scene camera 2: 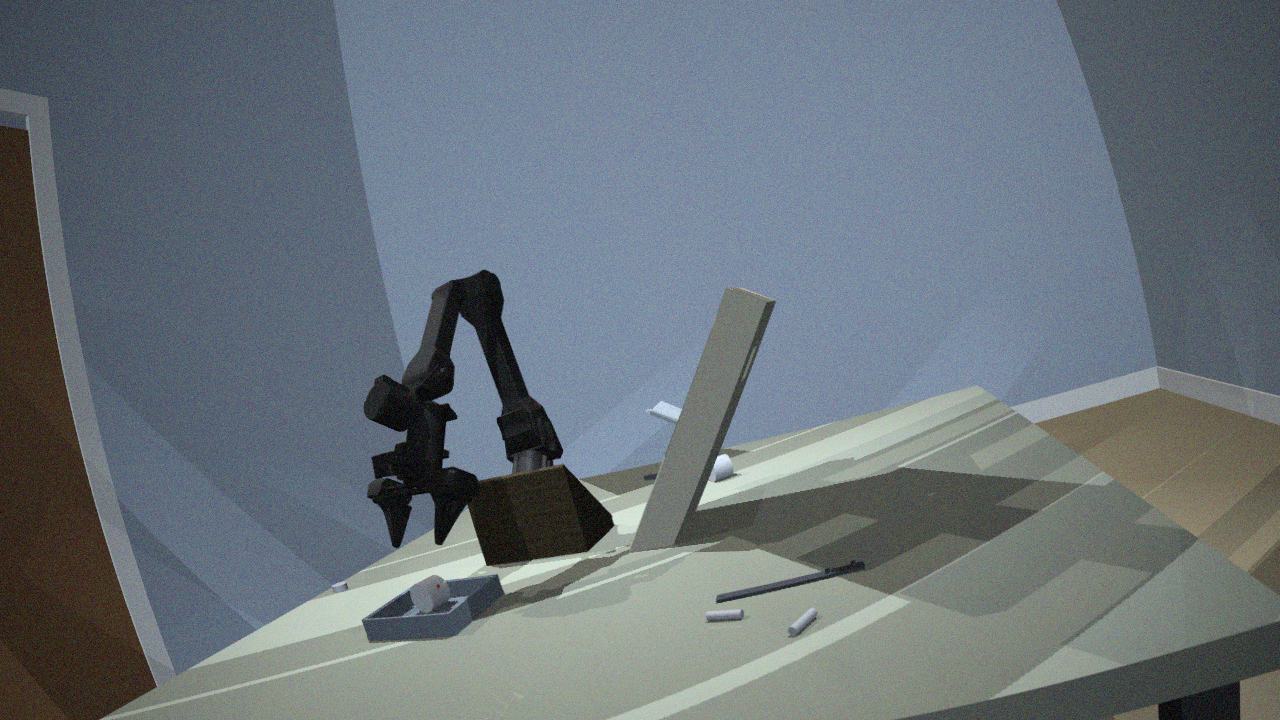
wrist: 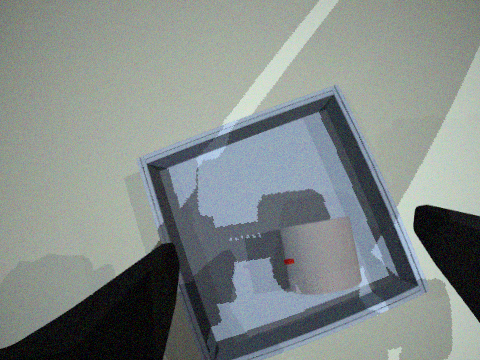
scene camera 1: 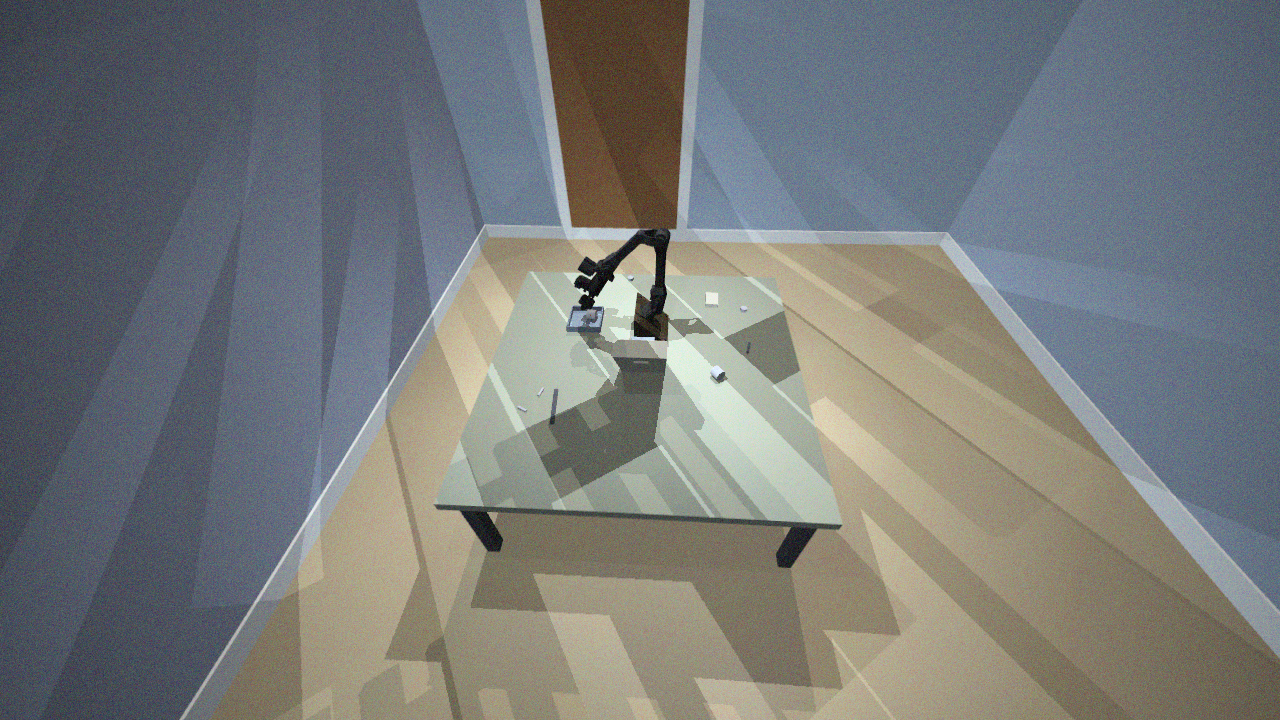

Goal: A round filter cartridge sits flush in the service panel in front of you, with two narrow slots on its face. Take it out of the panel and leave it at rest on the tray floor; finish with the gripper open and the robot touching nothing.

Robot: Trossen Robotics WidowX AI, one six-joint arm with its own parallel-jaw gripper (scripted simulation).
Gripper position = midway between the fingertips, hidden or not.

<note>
My gripper [scene camera 2: 416,546] is open, holding nothing. I also see a round pale filter cartridge [scene camera 2: 428,594], a pale service panel [scene camera 2: 741,319] and a dark rod [scene camera 2: 855,566].
The round pale filter cartridge is seen too in the wrist view [wrist: 321,257]. My gripper is seen too in the wrist view [wrist: 297,237]. The pale service panel is seen too in scene camera 1 [scene camera 1: 630,355].
</note>
